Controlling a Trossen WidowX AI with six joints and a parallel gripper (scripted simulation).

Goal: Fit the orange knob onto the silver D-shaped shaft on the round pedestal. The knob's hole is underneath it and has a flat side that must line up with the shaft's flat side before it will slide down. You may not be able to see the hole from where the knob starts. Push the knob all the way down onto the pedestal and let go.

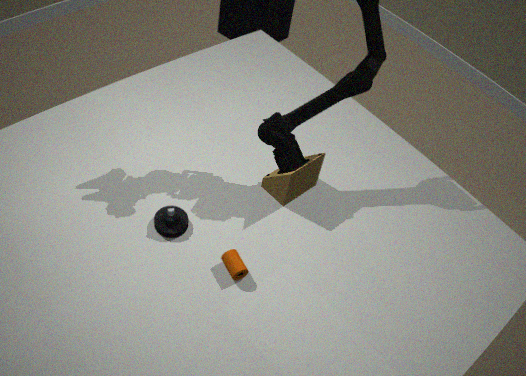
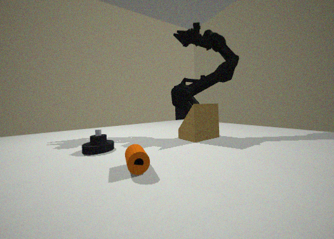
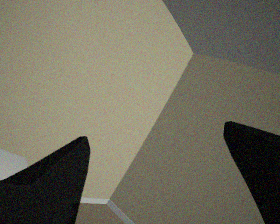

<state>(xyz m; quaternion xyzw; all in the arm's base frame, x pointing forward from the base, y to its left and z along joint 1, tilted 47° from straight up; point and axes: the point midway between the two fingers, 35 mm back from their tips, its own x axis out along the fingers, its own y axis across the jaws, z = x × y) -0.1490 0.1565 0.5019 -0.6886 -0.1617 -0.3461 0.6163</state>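
Now: gripper tip 44 cm short of the orange knob, 34 cm to the right of it and 53 cm above it. Also, from my gripper tip: round black pedestal 47 cm ahead, 16 cm to the left, 52 cm below.
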